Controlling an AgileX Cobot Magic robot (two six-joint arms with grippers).
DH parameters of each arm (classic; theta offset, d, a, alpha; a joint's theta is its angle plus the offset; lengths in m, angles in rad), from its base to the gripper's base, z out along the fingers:
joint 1: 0 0.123 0 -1.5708
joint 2: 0.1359 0 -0.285 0
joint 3: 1.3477 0 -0.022 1.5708
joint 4: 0 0.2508 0 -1.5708
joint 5: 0 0 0.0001 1.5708
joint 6: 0 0.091 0 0
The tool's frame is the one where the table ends.
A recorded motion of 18 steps. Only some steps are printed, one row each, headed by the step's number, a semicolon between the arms.
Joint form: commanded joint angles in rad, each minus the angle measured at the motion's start. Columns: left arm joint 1, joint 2, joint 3, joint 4, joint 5, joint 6; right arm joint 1, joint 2, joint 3, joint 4, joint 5, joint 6.
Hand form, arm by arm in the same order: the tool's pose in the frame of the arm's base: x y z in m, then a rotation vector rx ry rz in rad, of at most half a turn. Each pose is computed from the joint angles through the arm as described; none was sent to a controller.
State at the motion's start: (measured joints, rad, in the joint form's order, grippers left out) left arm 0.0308 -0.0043 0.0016 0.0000 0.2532 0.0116; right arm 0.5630 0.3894 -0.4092 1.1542 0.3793 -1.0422
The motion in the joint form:
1: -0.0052 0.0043 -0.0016 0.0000 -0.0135 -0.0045; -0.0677 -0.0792 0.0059 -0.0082 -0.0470 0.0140
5: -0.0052 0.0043 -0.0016 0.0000 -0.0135 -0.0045; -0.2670 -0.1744 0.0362 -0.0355 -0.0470 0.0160
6: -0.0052 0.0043 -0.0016 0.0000 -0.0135 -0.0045; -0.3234 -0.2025 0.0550 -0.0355 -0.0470 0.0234
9: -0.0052 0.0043 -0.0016 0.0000 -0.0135 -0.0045; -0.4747 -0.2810 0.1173 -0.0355 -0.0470 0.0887
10: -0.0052 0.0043 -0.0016 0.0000 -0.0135 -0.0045; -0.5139 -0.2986 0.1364 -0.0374 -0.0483 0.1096
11: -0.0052 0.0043 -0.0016 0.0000 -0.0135 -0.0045; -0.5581 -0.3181 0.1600 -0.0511 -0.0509 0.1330
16: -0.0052 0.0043 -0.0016 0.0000 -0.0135 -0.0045; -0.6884 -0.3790 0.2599 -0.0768 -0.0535 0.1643
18: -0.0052 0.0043 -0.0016 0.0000 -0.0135 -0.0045; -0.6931 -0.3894 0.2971 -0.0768 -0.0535 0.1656
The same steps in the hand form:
1: 0.0555 0.0014 0.1914 -0.0159 1.7233 0.0242; 0.0509 0.0583 0.3159 -0.5495 1.4765 0.6980
5: 0.0555 0.0014 0.1914 -0.0159 1.7233 0.0242; 0.0466 0.0422 0.3114 -0.4098 1.4436 0.5149
6: 0.0555 0.0014 0.1914 -0.0159 1.7233 0.0242; 0.0455 0.0387 0.3069 -0.3628 1.4435 0.4749
9: 0.0555 0.0014 0.1914 -0.0159 1.7233 0.0242; 0.0430 0.0307 0.2907 -0.2057 1.4533 0.4040
10: 0.0555 0.0014 0.1914 -0.0159 1.7233 0.0242; 0.0432 0.0288 0.2853 -0.1617 1.4591 0.3867
11: 0.0555 0.0014 0.1914 -0.0159 1.7233 0.0242; 0.0438 0.0265 0.2783 -0.1176 1.4681 0.3561
16: 0.0555 0.0014 0.1914 -0.0159 1.7233 0.0242; 0.0475 0.0200 0.2480 -0.0026 1.5114 0.2558
18: 0.0555 0.0014 0.1914 -0.0159 1.7233 0.0242; 0.0493 0.0195 0.2363 0.0081 1.5373 0.2565

